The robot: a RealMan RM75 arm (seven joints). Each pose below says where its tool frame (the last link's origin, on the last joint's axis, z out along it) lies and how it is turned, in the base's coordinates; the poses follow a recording.
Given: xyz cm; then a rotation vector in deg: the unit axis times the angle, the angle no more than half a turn.
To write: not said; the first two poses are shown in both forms.
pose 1, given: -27.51 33.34 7.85 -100.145 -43.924 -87.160
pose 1, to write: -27.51 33.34 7.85 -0.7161 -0.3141 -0.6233 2.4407
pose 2, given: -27.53 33.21 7.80 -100.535 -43.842 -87.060
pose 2, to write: -27.53 33.21 7.80 -0.7179 -0.3131 -0.6217 2.4440
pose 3, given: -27.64 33.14 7.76 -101.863 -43.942 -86.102
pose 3, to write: -27.64 33.14 7.76 -0.7254 -0.3129 -0.6131 2.4510
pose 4, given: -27.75 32.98 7.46 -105.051 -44.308 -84.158
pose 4, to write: -27.75 32.98 7.46 -0.7413 -0.3127 -0.5939 2.4733
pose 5, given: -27.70 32.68 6.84 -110.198 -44.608 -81.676
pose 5, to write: -27.70 32.68 6.84 -0.7640 -0.3093 -0.5663 2.5174
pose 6, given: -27.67 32.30 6.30 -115.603 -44.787 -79.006
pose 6, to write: -27.67 32.30 6.30 -0.7864 -0.3047 -0.5374 2.5658
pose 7, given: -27.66 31.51 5.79 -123.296 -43.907 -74.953
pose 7, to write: -27.66 31.51 5.79 -0.8175 -0.2911 -0.4970 2.6324
